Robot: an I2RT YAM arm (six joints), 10 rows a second.
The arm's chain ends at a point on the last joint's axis. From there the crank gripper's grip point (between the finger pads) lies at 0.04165 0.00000 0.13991 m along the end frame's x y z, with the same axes.
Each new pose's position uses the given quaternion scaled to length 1; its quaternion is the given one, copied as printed.
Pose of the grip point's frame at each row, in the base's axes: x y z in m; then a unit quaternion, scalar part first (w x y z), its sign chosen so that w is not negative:
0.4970 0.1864 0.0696 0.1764 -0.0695 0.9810 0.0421
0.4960 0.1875 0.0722 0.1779 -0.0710 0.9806 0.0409
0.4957 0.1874 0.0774 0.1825 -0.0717 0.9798 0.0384
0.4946 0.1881 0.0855 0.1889 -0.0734 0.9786 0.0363
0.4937 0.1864 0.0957 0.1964 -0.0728 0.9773 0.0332
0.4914 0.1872 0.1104 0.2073 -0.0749 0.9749 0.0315
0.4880 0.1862 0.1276 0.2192 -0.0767 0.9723 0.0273
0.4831 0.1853 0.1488 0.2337 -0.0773 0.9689 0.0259
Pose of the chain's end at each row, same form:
0.4881 0.1765 0.2150 0.1764 -0.0695 0.9810 0.0421
0.4866 0.1779 0.2176 0.1779 -0.0710 0.9806 0.0409
0.4849 0.1785 0.2227 0.1825 -0.0717 0.9798 0.0384
0.4819 0.1797 0.2307 0.1889 -0.0734 0.9786 0.0363
0.4787 0.1787 0.2407 0.1964 -0.0728 0.9773 0.0332
0.4731 0.1798 0.2550 0.2073 -0.0749 0.9749 0.0315
0.4661 0.1798 0.2718 0.2192 -0.0767 0.9723 0.0273
0.4569 0.1790 0.2923 0.2337 -0.0773 0.9689 0.0259

